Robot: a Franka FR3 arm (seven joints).
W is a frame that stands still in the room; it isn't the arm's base.
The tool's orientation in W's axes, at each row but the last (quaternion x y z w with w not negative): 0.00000, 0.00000, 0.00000, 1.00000; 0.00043, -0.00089, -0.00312, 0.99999; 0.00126, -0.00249, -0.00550, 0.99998; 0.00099, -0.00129, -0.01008, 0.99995; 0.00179, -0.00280, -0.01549, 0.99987; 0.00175, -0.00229, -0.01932, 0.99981; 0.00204, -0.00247, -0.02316, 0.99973; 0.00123, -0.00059, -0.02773, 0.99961; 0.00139, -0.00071, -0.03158, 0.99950
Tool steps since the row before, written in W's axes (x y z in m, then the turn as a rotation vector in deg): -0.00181, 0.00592, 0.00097, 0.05, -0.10, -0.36; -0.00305, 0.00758, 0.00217, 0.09, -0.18, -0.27; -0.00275, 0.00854, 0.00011, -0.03, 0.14, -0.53; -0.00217, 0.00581, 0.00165, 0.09, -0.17, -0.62; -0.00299, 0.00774, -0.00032, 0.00, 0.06, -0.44; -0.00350, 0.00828, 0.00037, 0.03, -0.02, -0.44; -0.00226, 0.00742, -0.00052, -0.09, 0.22, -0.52; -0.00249, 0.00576, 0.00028, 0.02, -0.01, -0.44; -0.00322, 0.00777, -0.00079, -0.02, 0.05, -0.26
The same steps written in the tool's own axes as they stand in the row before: -0.00181, 0.00592, 0.00097, 0.05, -0.10, -0.36; -0.00309, 0.00756, 0.00217, 0.09, -0.18, -0.27; -0.00284, 0.00851, 0.00010, -0.03, 0.14, -0.53; -0.00228, 0.00577, 0.00164, 0.09, -0.17, -0.62; -0.00323, 0.00764, -0.00033, 0.00, 0.06, -0.44; -0.00382, 0.00814, 0.00036, 0.03, -0.02, -0.44; -0.00260, 0.00731, -0.00054, -0.10, 0.21, -0.52; -0.00281, 0.00561, 0.00027, 0.02, -0.01, -0.44; -0.00371, 0.00755, -0.00081, -0.02, 0.05, -0.26
